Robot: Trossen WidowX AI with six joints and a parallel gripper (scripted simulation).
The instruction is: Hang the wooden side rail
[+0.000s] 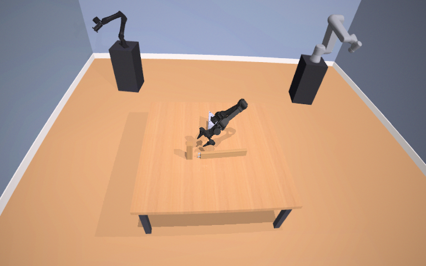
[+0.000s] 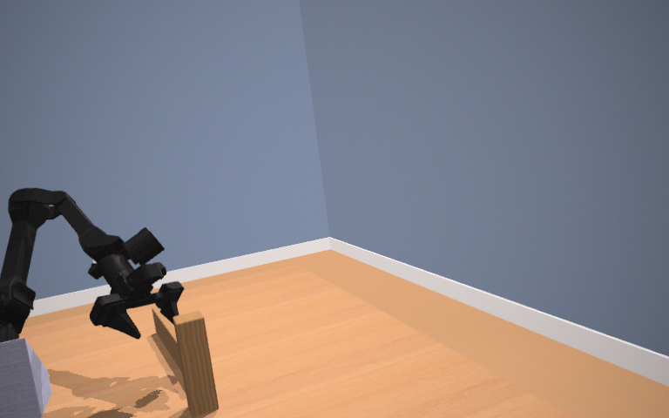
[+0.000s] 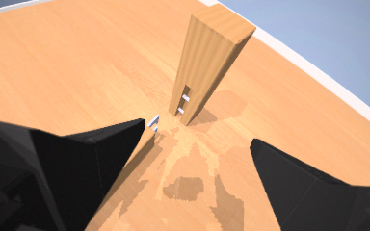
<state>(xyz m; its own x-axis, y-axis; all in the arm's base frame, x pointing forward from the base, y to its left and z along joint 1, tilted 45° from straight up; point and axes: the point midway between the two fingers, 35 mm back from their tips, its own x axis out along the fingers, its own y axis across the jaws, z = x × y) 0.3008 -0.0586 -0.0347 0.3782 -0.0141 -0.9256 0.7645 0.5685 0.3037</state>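
Now: the headboard post 80 mm to the right of my gripper tip, 60 mm ahead of it and 50 mm below it.
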